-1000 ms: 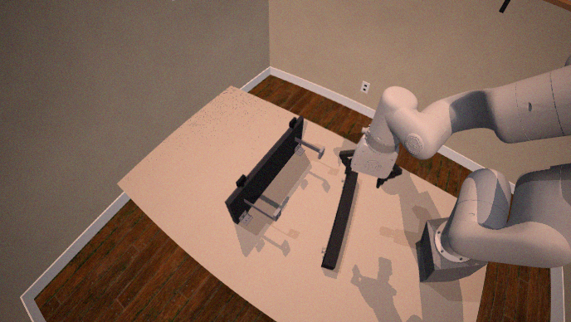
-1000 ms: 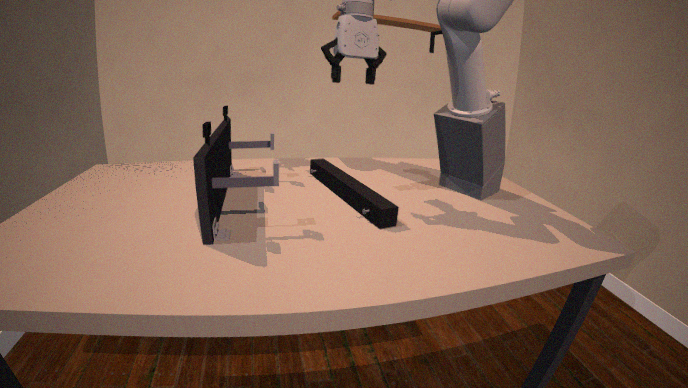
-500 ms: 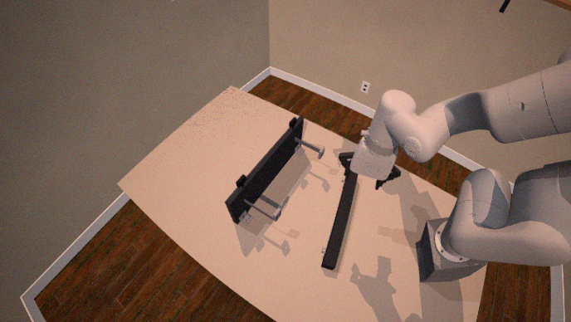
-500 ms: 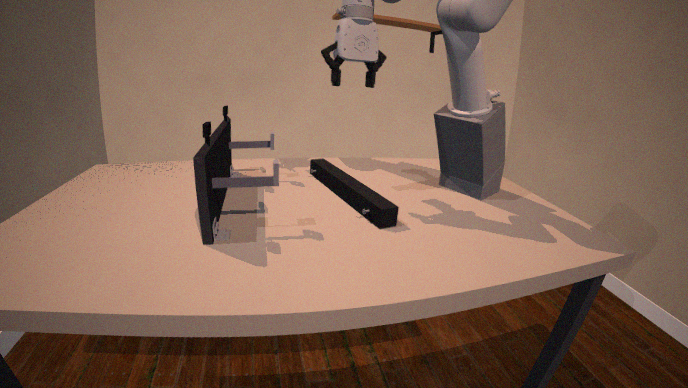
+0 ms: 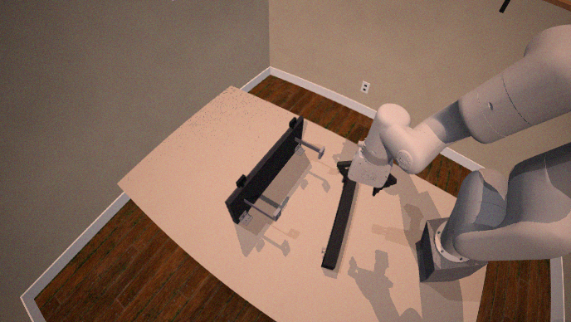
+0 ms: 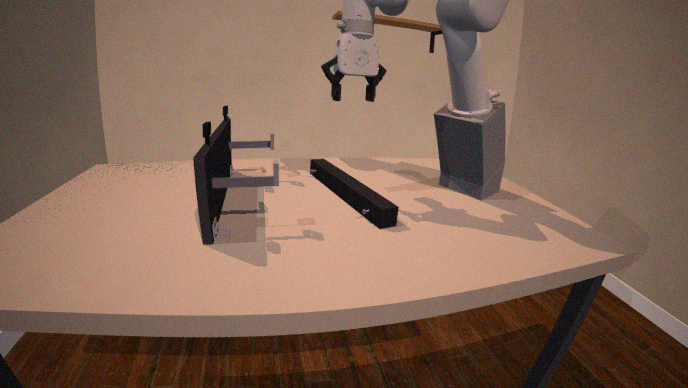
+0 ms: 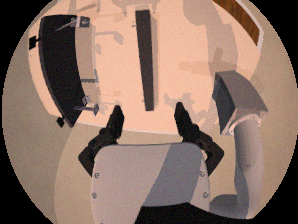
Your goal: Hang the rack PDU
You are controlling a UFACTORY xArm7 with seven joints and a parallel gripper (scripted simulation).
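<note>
My gripper is now 20 mm short of the rack PDU, 10 mm to the right of it and 230 mm above it. The rest, counted from my hand: black upright panel 320 mm ahead, 30 mm to the left, 170 mm below.
</note>
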